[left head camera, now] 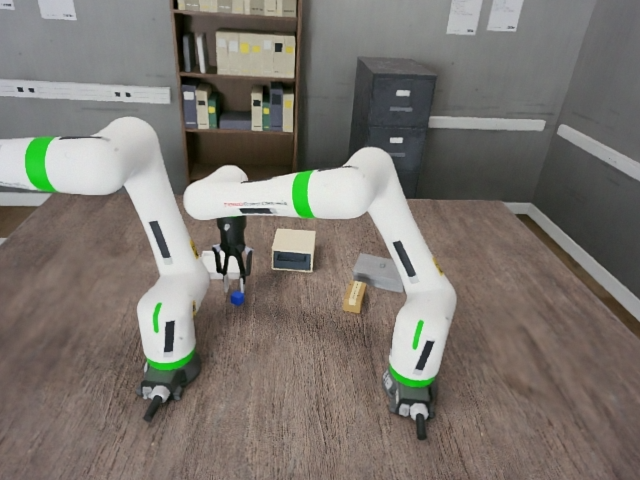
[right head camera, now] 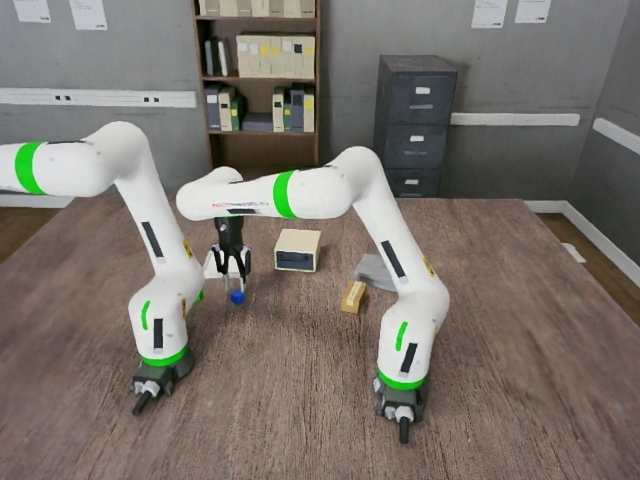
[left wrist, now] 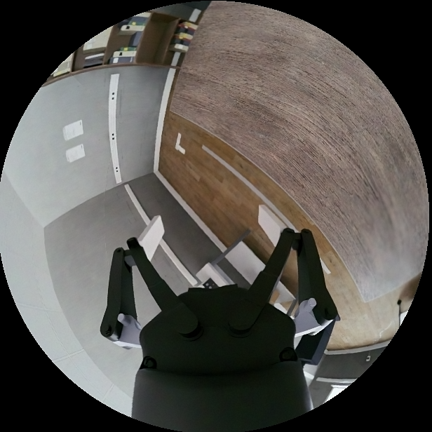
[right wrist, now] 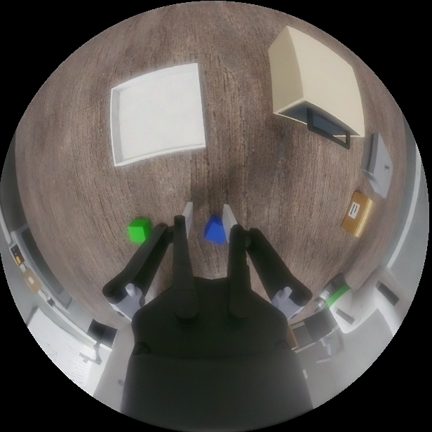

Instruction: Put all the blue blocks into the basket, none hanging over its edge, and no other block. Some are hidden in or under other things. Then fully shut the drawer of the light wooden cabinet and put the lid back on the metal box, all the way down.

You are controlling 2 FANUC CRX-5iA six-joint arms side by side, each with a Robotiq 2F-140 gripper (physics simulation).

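Observation:
A blue block point(left head camera: 237, 298) point(right head camera: 237, 297) point(right wrist: 215, 231) lies on the table at the fingertips of my right gripper point(left head camera: 234, 287) point(right head camera: 235, 287) point(right wrist: 207, 211). That gripper points down with its fingers a small gap apart; one finger partly covers the block in the right wrist view. The white basket point(left head camera: 208, 262) point(right head camera: 210, 273) point(right wrist: 160, 115) shows a bare inside. The light wooden cabinet point(left head camera: 293, 238) point(right head camera: 299, 238) point(right wrist: 327, 75) has its dark drawer front within the frame. The grey metal box point(left head camera: 372, 272) point(right head camera: 369, 271) point(right wrist: 382, 167) has a small knob on top; how its lid sits is unclear. My left gripper point(left wrist: 209, 218) is open and empty, above the table's edge.
A green block point(right head camera: 200, 296) point(right wrist: 139, 230) lies near the blue one. A brown carton point(left head camera: 354, 297) point(right head camera: 353, 297) point(right wrist: 356, 214) with a pale label lies beside the metal box. The right arm's forearm reaches across above the cabinet in both head views.

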